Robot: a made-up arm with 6 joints. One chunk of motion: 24 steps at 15 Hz.
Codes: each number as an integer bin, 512 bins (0 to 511) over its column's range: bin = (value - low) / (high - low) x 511, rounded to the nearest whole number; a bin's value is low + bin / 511 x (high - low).
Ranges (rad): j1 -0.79..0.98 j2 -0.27..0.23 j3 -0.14..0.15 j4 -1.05..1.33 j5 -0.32..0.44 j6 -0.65..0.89
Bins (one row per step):
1: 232 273 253 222 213 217
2: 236 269 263 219 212 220
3: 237 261 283 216 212 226
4: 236 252 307 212 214 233
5: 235 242 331 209 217 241
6: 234 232 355 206 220 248
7: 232 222 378 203 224 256
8: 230 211 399 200 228 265
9: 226 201 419 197 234 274
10: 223 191 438 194 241 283
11: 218 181 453 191 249 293
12: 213 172 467 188 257 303
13: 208 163 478 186 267 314
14: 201 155 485 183 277 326
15: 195 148 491 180 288 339
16: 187 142 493 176 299 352
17: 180 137 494 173 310 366
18: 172 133 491 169 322 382
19: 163 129 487 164 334 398
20: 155 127 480 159 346 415
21: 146 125 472 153 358 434
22: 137 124 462 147 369 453
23: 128 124 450 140 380 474
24: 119 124 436 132 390 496
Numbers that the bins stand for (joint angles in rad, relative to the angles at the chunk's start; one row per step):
1: 0.0136 -0.0029 0.0036 -0.0160 -0.0032 0.0040
2: 0.0275 -0.0068 0.0093 -0.0300 -0.0047 0.0130
3: 0.0309 -0.0146 0.0206 -0.0440 -0.0047 0.0311
4: 0.0275 -0.0234 0.0342 -0.0626 -0.0017 0.0522
5: 0.0240 -0.0332 0.0478 -0.0766 0.0027 0.0763
6: 0.0205 -0.0430 0.0615 -0.0905 0.0072 0.0974
7: 0.0136 -0.0528 0.0745 -0.1045 0.0132 0.1215
8: 0.0067 -0.0635 0.0864 -0.1185 0.0191 0.1486
9: -0.0072 -0.0733 0.0978 -0.1325 0.0280 0.1758
10: -0.0176 -0.0831 0.1086 -0.1464 0.0384 0.2029
11: -0.0349 -0.0929 0.1171 -0.1604 0.0503 0.2330
12: -0.0522 -0.1017 0.1250 -0.1744 0.0622 0.2632
13: -0.0695 -0.1105 0.1313 -0.1837 0.0771 0.2963
14: -0.0938 -0.1183 0.1352 -0.1977 0.0920 0.3325
15: -0.1146 -0.1252 0.1386 -0.2116 0.1083 0.3716
16: -0.1423 -0.1311 0.1398 -0.2303 0.1247 0.4108
17: -0.1665 -0.1359 0.1404 -0.2442 0.1411 0.4530
18: -0.1942 -0.1399 0.1386 -0.2629 0.1589 0.5012
19: -0.2254 -0.1438 0.1364 -0.2862 0.1768 0.5495
20: -0.2531 -0.1457 0.1324 -0.3095 0.1946 0.6007
21: -0.2843 -0.1477 0.1279 -0.3374 0.2124 0.6579
22: -0.3155 -0.1487 0.1222 -0.3653 0.2288 0.7152
23: -0.3466 -0.1487 0.1154 -0.3979 0.2452 0.7785
24: -0.3778 -0.1487 0.1074 -0.4352 0.2600 0.8448

